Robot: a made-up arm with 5 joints. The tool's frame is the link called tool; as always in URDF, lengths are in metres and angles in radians.
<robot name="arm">
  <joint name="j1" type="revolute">
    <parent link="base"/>
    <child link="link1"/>
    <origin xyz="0.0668 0 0.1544" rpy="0 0 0"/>
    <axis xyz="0 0 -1"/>
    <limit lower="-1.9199" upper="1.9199"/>
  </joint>
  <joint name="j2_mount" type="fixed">
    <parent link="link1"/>
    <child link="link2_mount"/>
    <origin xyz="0.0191 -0.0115 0.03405" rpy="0 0 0"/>
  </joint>
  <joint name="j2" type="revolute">
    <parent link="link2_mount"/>
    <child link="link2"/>
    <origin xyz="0.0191 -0.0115 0.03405" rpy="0 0 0"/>
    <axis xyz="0 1 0"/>
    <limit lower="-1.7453" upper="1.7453"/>
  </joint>
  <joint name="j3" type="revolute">
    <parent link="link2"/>
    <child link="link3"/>
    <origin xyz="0.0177 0 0.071" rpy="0 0 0"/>
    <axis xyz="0 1 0"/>
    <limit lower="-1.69" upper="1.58"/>
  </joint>
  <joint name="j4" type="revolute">
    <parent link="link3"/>
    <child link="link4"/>
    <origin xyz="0.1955 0 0.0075" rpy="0 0 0"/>
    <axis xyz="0 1 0"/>
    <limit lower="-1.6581" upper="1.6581"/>
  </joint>
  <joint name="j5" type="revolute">
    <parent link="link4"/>
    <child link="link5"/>
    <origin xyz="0.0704 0.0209 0" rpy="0 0 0"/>
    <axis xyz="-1 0 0"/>
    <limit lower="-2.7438" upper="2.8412"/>
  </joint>
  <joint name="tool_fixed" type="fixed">
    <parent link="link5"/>
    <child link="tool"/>
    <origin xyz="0 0 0" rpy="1.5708 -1.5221 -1.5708"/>
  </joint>
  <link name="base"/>
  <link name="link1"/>
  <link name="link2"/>
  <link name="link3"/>
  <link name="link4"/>
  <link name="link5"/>
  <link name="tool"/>
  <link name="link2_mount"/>
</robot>
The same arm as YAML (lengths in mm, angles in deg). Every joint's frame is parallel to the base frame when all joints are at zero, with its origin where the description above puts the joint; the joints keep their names.
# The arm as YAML. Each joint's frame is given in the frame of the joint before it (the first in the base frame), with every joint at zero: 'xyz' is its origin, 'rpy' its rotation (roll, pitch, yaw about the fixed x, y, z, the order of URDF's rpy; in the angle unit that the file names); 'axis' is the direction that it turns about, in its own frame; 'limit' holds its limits. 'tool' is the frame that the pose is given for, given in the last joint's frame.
units:
  length: mm
  angle: deg
joints:
  - name: j1
    type: revolute
    origin:
      xyz: [66.8, 0.0, 154.4]
      rpy: [0.0, 0.0, 0.0]
    axis: [0.0, 0.0, -1.0]
    limit:
      lower: -110.0
      upper: 110.0
  - name: j2
    type: revolute
    origin:
      xyz: [38.2, -23.0, 68.1]
      rpy: [0.0, 0.0, 0.0]
    axis: [0.0, 1.0, 0.0]
    limit:
      lower: -100.0
      upper: 100.0
  - name: j3
    type: revolute
    origin:
      xyz: [17.7, 0.0, 71.0]
      rpy: [0.0, 0.0, 0.0]
    axis: [0.0, 1.0, 0.0]
    limit:
      lower: -96.83
      upper: 90.53
  - name: j4
    type: revolute
    origin:
      xyz: [195.5, 0.0, 7.5]
      rpy: [0.0, 0.0, 0.0]
    axis: [0.0, 1.0, 0.0]
    limit:
      lower: -95.0
      upper: 95.0
  - name: j5
    type: revolute
    origin:
      xyz: [70.4, 20.9, 0.0]
      rpy: [0.0, 0.0, 0.0]
    axis: [-1.0, 0.0, 0.0]
    limit:
      lower: -157.21
      upper: 162.79
tool:
  origin:
    xyz: [0.0, 0.0, 0.0]
    rpy: [90.0, -87.21, -90.0]

